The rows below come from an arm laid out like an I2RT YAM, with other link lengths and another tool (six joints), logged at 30 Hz.
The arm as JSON. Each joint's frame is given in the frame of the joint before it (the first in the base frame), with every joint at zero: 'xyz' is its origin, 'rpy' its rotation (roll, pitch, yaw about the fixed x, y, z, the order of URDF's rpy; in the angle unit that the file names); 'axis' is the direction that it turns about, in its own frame. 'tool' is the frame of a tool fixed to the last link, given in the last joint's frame.
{
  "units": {
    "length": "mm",
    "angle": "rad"
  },
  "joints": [
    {
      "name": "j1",
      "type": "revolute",
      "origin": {
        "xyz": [
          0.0,
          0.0,
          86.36
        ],
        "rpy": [
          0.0,
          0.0,
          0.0
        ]
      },
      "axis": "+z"
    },
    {
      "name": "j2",
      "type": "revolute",
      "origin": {
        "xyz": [
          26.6,
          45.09,
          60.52
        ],
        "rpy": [
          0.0,
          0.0,
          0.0
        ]
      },
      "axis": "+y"
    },
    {
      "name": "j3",
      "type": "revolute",
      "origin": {
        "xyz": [
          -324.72,
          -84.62,
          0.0
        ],
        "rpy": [
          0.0,
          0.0,
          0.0
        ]
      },
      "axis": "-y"
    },
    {
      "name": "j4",
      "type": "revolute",
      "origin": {
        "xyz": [
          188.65,
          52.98,
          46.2
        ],
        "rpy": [
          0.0,
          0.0,
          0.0
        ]
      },
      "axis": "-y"
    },
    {
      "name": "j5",
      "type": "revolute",
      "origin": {
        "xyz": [
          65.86,
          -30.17,
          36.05
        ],
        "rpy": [
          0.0,
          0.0,
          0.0
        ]
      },
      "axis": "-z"
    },
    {
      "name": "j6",
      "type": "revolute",
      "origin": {
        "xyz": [
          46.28,
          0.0,
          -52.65
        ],
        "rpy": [
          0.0,
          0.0,
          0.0
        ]
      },
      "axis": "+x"
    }
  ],
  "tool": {
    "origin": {
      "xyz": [
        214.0,
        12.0,
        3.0
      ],
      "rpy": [
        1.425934,
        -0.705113,
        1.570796
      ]
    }
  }
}
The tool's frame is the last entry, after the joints.
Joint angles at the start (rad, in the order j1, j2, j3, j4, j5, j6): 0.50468 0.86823 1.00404 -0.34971 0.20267 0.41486
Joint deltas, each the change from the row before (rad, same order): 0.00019 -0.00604 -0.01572 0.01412 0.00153 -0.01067; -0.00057 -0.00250 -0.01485 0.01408 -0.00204 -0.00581; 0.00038 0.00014 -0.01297 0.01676 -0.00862 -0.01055; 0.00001 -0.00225 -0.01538 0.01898 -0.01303 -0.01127; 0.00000 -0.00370 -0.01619 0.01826 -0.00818 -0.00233; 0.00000 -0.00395 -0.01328 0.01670 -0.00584 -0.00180; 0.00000 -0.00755 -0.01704 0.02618 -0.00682 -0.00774; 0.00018 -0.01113 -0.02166 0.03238 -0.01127 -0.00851
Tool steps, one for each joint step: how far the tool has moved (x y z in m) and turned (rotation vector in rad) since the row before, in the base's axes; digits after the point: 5 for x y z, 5 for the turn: -0.00034 -0.00048 -0.00172 -0.00812 -0.00710 0.00089; 0.00017 0.00054 -0.00231 -0.00423 -0.00298 0.00260; 0.00018 0.00286 -0.00140 -0.00656 -0.00542 0.01093; -0.00061 0.00359 -0.00126 -0.00540 -0.00727 0.01499; -0.00054 0.00213 -0.00135 0.00201 -0.00501 0.00847; -0.00047 0.00148 -0.00029 0.00285 -0.00650 0.00607; -0.00085 0.00161 0.00180 0.00193 -0.01656 0.00806; -0.00185 0.00244 0.00245 0.00421 -0.02114 0.01263
